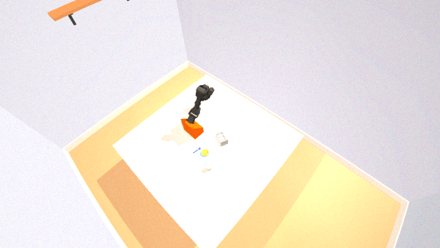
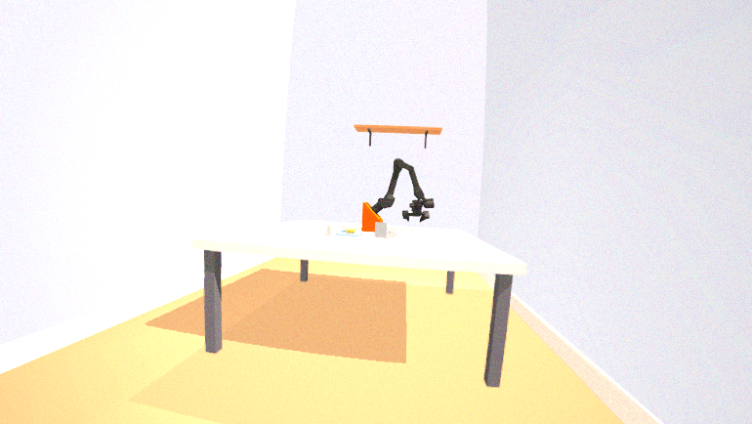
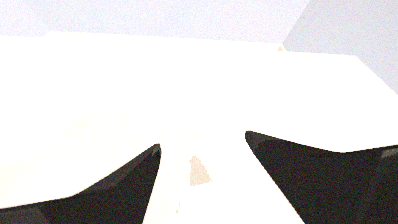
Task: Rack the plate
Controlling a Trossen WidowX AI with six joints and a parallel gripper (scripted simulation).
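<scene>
Right now the dish rack is 500 mm ahead of my gripper tip, 100 mm to the right of it and 30 mm below it. Round my gripper tip: blue utensil: 440 mm ahead, 330 mm to the right, 50 mm below; yellow plate: 510 mm ahead, 300 mm to the right, 40 mm below.
</scene>
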